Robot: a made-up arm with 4 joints.
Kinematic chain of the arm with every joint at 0, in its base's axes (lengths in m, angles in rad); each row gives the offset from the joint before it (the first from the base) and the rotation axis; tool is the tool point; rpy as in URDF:
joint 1: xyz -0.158 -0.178 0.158 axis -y
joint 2: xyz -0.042 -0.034 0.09 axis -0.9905 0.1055 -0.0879
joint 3: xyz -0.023 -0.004 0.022 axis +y
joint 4: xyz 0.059 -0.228 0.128 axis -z
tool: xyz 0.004 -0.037 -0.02 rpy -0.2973 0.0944 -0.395
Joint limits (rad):
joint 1: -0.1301..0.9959
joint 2: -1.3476..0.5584
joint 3: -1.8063..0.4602
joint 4: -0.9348..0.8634
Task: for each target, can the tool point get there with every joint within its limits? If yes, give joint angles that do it. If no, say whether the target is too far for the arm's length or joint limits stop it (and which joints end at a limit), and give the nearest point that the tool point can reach.
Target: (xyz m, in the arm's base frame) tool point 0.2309 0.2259 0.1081
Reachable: no: too far | nearest point -0.0058 -0.3454 0.1385 | short by 0.619 m
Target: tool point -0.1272 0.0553 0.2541
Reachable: no: joint limits stop it (at a limit: joint 1, joint 2, joint 3, joint 4) | nearest point -0.0064 -0.3454 0.1816 | short by 0.425 m
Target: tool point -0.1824 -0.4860 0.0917
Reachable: yes | joints 0.4364 -1.0045 -0.7053 -0.4440
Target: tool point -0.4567 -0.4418 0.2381
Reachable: yes | joints 0.8166 0.2140 -1.2661 -0.3895
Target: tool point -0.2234 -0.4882 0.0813
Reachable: yes | joints 0.4131 -0.9207 -0.9561 -0.1331
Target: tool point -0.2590 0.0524 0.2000
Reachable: no: joint limits stop it (at a limit: joint 1, joint 2, joint 3, joint 4) | nearest point -0.3131 -0.3008 0.0019 | short by 0.409 m
